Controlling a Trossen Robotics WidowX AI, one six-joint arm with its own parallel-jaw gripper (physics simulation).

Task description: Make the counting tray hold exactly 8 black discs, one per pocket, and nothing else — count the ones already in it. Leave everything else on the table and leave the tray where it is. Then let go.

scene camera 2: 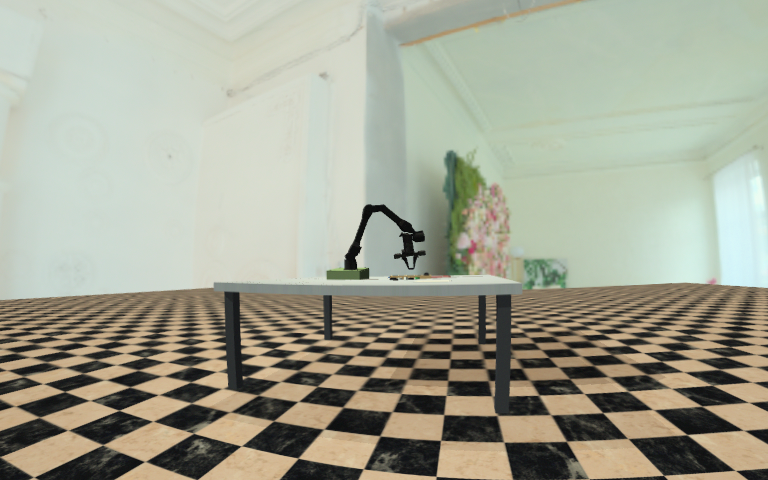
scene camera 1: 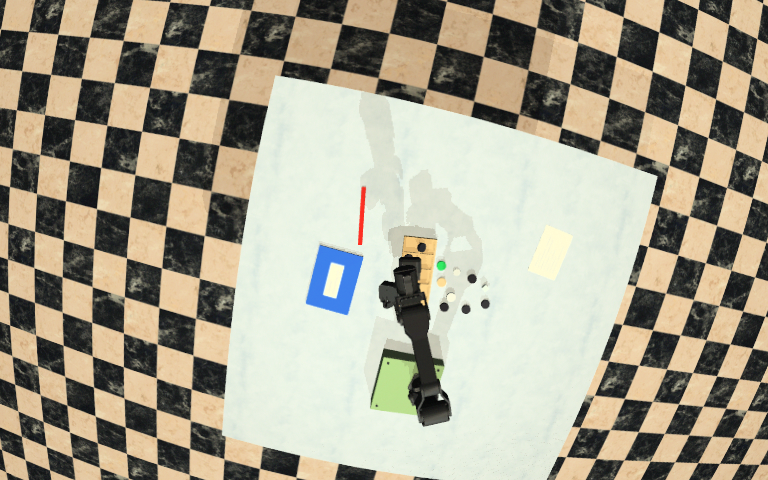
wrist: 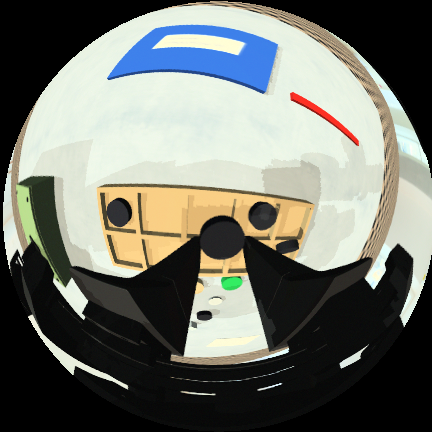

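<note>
The tan counting tray has pockets in two rows. My gripper is shut on a black disc and holds it above the tray. In the wrist view one black disc lies in the left end pocket of the upper row, another lies right of the middle in that row, and a third is near the right end of the lower row. The held disc and fingers hide part of the tray. Several loose black discs lie beside the tray.
Near the loose black discs are a green disc, a tan disc and white pieces. A blue panel, a red stick, a cream card and the green base block are around.
</note>
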